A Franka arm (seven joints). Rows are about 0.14 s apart.
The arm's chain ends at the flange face. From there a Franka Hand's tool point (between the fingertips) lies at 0.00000 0.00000 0.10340 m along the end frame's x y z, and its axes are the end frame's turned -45 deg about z.
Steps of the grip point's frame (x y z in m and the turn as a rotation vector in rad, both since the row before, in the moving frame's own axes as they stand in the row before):
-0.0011 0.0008 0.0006 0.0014 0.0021 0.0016
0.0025 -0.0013 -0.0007 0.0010 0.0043 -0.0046
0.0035 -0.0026 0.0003 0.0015 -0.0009 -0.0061
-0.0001 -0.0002 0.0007 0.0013 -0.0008 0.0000
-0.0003 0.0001 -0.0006 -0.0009 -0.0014 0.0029
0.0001 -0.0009 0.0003 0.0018 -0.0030 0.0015
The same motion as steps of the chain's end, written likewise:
-0.0003 0.0016 0.0006 0.0025 0.0005 0.0016
0.0006 -0.0023 -0.0007 0.0037 0.0023 -0.0046
0.0008 -0.0043 0.0003 0.0004 -0.0017 -0.0061
-0.0001 0.0000 0.0007 0.0004 -0.0015 0.0000
-0.0001 0.0001 -0.0006 -0.0016 -0.0004 0.0029
-0.0002 -0.0008 0.0003 -0.0008 -0.0034 0.0015

